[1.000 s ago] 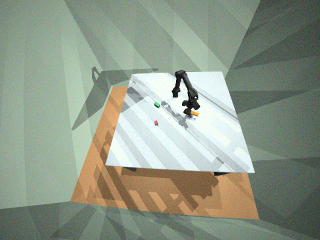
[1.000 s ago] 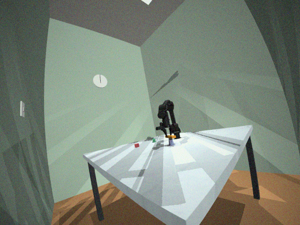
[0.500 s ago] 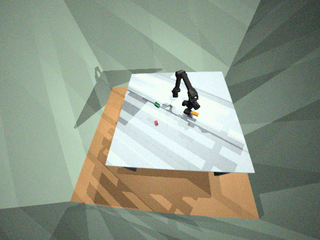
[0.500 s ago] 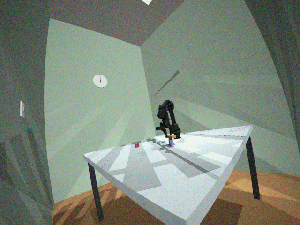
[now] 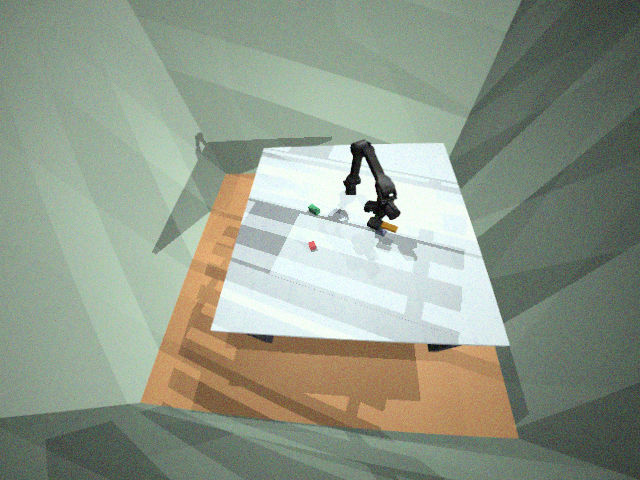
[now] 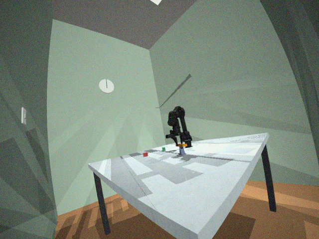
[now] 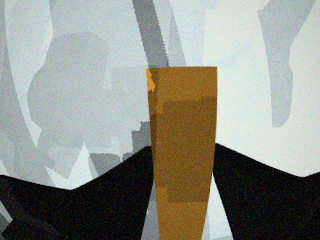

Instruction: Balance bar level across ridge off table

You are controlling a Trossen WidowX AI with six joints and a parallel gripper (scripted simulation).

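My gripper tip is now 20 mm to the right of the orange bar and 10 mm short of it. The rest, counted from my gripper tip: green block: 350 mm to the right, 130 mm behind, 50 mm below; then red block: 340 mm to the right, 110 mm ahead, 50 mm below.
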